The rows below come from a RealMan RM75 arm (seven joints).
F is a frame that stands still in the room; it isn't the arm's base.
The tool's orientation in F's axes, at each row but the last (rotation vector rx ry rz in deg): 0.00 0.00 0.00; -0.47 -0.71 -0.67; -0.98 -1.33 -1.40; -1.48 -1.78 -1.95; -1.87 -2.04 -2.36; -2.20 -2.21 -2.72
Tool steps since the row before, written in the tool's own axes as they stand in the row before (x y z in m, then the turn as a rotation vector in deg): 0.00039 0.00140 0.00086 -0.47 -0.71 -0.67; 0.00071 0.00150 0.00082 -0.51 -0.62 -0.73; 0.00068 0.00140 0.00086 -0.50 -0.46 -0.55; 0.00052 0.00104 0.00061 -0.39 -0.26 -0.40; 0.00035 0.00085 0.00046 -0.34 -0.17 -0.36; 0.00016 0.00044 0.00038 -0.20 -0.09 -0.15
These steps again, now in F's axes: 0.00039 0.00140 0.00086 -0.47 -0.71 -0.67; 0.00072 0.00150 0.00082 -0.51 -0.62 -0.73; 0.00069 0.00140 0.00085 -0.50 -0.46 -0.55; 0.00054 0.00104 0.00060 -0.39 -0.26 -0.41; 0.00037 0.00085 0.00045 -0.33 -0.17 -0.37; 0.00017 0.00045 0.00037 -0.20 -0.09 -0.15
